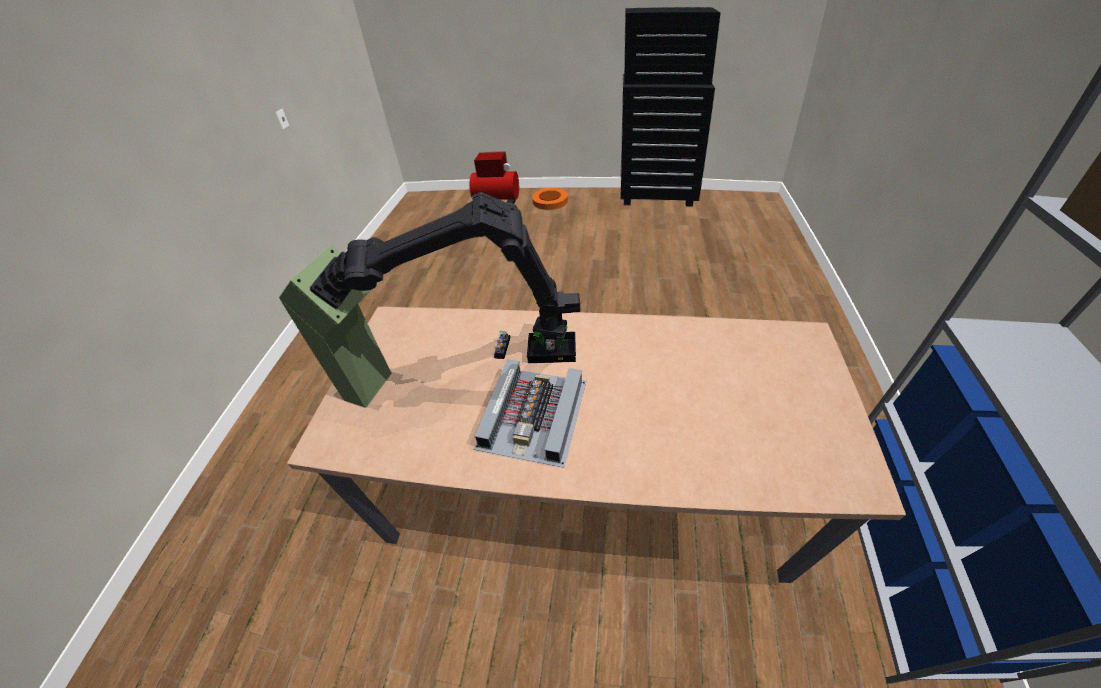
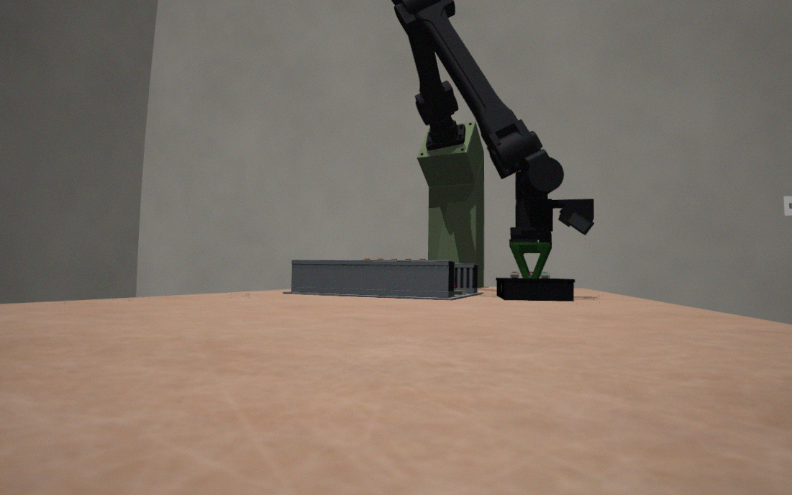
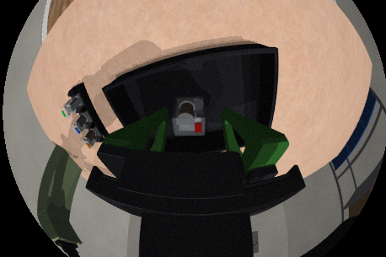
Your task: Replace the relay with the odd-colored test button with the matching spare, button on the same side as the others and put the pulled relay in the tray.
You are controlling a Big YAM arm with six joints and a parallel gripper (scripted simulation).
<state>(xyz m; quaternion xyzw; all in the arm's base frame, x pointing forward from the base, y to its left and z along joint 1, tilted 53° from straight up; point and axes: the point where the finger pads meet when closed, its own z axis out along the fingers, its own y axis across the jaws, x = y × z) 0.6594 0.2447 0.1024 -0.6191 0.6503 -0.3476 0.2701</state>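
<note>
The black tray is 10 mm below my hand.
</note>
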